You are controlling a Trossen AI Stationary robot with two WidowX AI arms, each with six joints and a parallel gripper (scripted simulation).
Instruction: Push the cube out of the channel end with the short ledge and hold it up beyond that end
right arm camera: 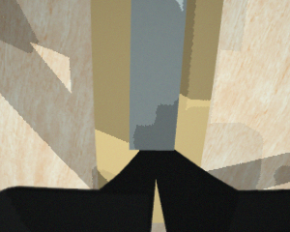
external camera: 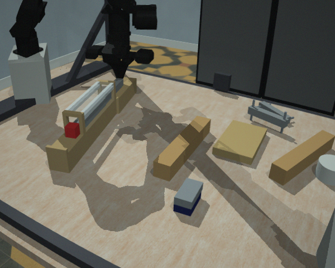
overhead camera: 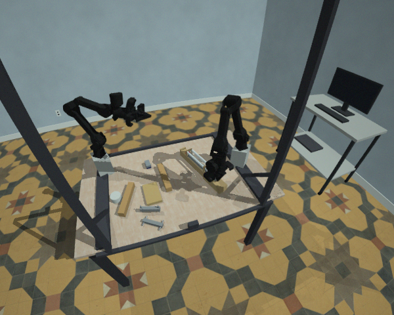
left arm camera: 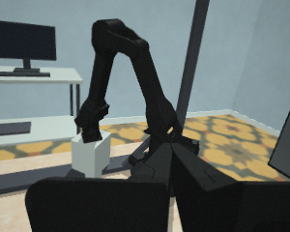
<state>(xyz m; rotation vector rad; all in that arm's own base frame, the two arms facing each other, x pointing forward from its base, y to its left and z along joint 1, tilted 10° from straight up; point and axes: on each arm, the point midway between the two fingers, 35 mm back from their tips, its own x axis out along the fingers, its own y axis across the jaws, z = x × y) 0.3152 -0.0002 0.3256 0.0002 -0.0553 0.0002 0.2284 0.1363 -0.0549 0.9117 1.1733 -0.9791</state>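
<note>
The red cube is 27 cm ahead of my right hand, 16 cm to the left of it and 3 cm below it. From my right hand the other things lie so: flat tan slab: 3 cm behind, 40 cm to the left, 7 cm below; blue box: 22 cm ahead, 44 cm to the left, 7 cm below; channel: 17 cm ahead, 10 cm to the left, 3 cm below.
</note>
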